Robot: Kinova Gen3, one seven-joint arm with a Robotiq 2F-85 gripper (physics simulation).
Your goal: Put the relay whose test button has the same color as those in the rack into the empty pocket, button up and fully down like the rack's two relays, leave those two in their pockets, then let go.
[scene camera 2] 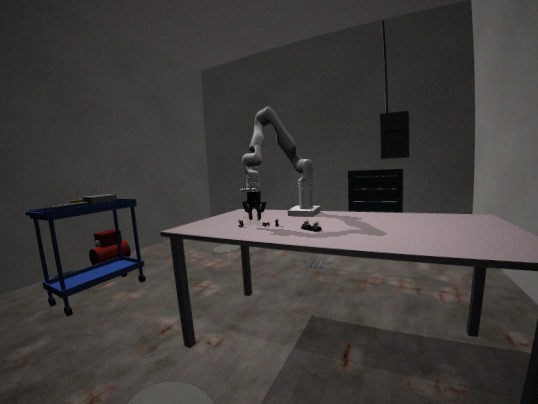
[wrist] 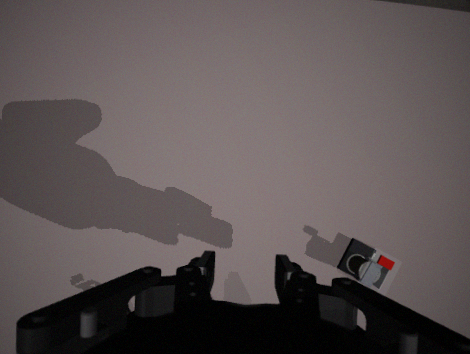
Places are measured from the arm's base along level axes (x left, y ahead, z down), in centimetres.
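Pixels of known places: gripper, between the fingertips: (scene camera 2: 255,220) (wrist: 244,267); arm's base, origin of its link: (scene camera 2: 306,207).
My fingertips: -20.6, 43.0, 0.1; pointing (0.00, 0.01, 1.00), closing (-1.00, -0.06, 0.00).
Ahead of a thing's pixels: the offset from my fingertips to its middle, as dx, dy, dz. "pt": to the spot under its first point. Level surfaces: height alone.
My gripper (scene camera 2: 255,218) (wrist: 244,267) is part-way open and empty, pointing down above the table. A relay with a red test button @(-9.1, -0.6, +2.0) (wrist: 370,272) lies right of my fingers in the wrist view, partly behind the right finger linkage. In the scene view three small loose relays are on the table: one at the left (scene camera 2: 241,223), one a little right of my fingertips (scene camera 2: 265,224), apparently lying low, and one farther right (scene camera 2: 277,223). The dark rack @(pt +33.3, +4.5, +2.8) (scene camera 2: 312,229) stands right of them with relays in it. Its button colors and empty pocket are too small to make out.
The table @(dz +4.2) (scene camera 2: 425,240) carries the arm's white base (scene camera 2: 304,211) behind the relays. A blue cart (scene camera 2: 94,275) stands on the floor left of the table. Shadows of the arm and relays fall on the table top. A table edge shows at the top right of the wrist view.
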